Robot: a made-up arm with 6 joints.
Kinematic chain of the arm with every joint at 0, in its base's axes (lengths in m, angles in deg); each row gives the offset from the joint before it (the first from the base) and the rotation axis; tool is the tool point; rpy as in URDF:
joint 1: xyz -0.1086 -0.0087 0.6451 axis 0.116 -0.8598 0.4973
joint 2: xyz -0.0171 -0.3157 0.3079 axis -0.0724 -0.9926 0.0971
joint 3: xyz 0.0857 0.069 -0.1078 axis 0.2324 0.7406 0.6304
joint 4: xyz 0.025 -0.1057 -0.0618 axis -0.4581 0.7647 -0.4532
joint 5: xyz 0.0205 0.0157 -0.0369 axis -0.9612 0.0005 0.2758
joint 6: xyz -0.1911 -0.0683 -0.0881 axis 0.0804 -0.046 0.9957
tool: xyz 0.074 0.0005 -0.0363 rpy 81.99 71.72 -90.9
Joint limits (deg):
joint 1: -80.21..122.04
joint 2: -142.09..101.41
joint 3: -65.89..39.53
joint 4: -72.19..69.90
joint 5: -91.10..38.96
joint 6: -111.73..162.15
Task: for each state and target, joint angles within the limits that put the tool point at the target. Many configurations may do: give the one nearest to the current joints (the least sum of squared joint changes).
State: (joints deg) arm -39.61 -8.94 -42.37 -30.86 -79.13 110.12
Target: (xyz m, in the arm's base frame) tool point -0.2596 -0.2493 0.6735
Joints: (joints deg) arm -59.50 -21.80 -65.89 -42.93 -42.77 107.33
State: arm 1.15 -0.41 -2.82 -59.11 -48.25 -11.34
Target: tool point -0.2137 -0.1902 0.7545
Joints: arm -8.07 -18.01 23.62 -60.60 -76.82 3.63
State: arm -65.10 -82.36 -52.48 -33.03 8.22 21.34
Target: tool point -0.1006 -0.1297 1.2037
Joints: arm -77.68 -105.07 -41.07 -25.65 2.89 24.98
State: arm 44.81 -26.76 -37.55 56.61 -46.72 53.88
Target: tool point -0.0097 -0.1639 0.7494
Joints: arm 55.52 -6.31 -36.94 55.69 -66.25 63.68
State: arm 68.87 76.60 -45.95 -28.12 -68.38 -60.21
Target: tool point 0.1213 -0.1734 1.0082
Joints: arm 58.40 47.18 -34.07 -10.22 -56.62 -50.88
